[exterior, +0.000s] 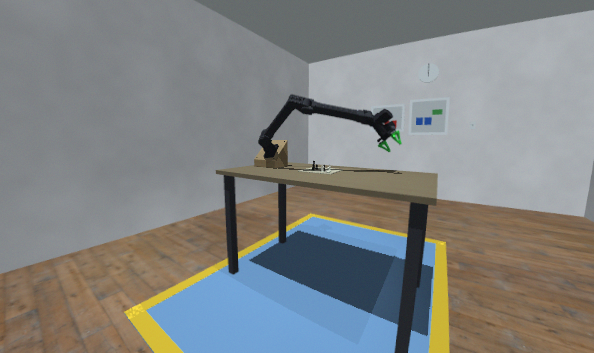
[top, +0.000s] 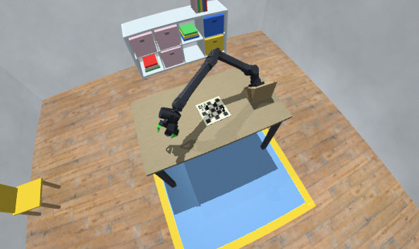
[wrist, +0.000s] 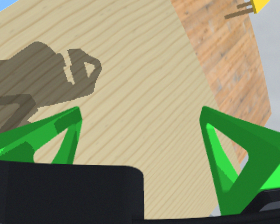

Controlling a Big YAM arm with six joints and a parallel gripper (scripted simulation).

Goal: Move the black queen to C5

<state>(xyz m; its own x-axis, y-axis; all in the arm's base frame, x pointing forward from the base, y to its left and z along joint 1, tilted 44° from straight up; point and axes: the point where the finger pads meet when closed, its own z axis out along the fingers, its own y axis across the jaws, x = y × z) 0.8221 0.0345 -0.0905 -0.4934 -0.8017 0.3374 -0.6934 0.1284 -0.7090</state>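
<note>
Now: hand 45 cm past the black pawn, 14 cm above it and 10 cm to the left of it. Also, from my hand: chessboard: 42 cm behind, 16 cm below, 11 cm to the right; then white piece: 38 cm behind, 18 cm to the right, 14 cm below.
</note>
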